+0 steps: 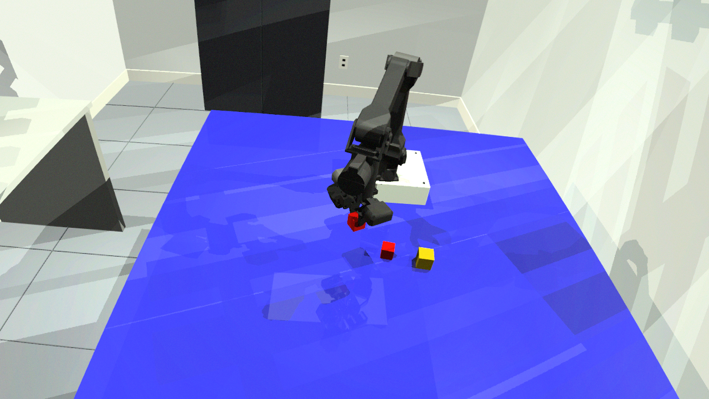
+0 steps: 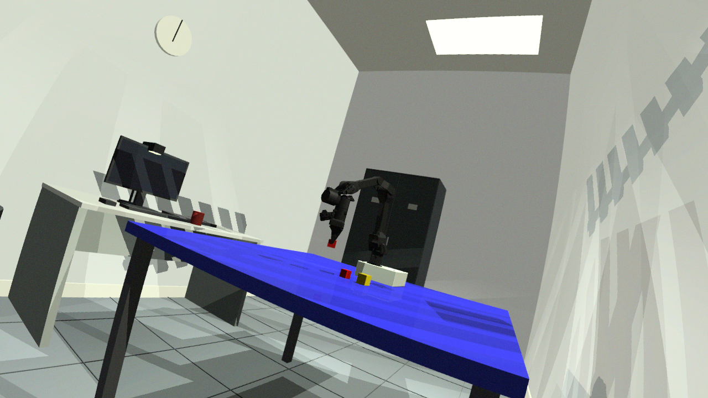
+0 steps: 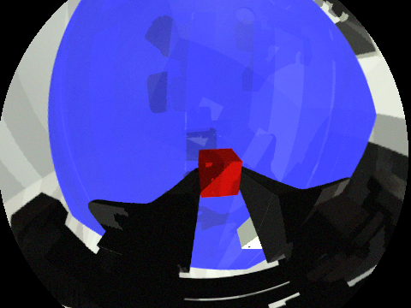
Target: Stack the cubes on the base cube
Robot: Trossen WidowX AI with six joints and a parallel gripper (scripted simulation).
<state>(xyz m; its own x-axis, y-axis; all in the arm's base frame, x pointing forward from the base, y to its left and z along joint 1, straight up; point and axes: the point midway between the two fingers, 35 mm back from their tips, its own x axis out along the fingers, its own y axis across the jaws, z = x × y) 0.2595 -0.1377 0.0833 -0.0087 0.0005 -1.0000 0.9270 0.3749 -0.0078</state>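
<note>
Now: gripper tip 4 cm short of the yellow cube, 19 cm to the right of it and 10 cm above it.
</note>
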